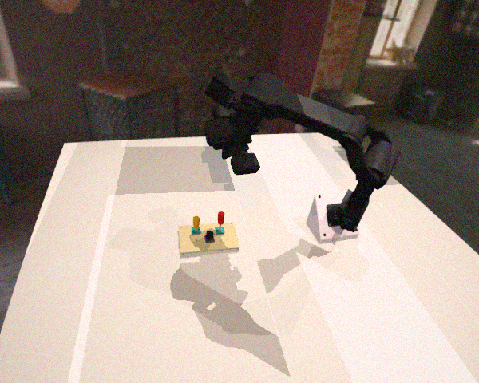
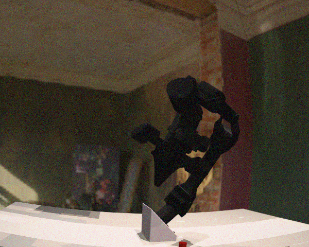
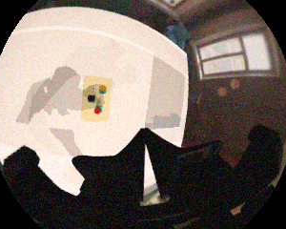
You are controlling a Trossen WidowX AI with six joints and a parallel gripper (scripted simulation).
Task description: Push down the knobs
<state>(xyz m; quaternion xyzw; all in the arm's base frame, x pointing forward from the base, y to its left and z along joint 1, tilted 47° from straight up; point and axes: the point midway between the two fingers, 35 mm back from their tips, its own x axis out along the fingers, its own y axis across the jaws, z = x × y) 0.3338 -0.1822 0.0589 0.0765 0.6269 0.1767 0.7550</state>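
Now: gripper tip 10 mm short of the red knob, 70 mm to the right of it and 150 mm above it. From my gripper tip the other things lie so: orange knob: 80 mm ahead, 60 mm to the left, 170 mm below.
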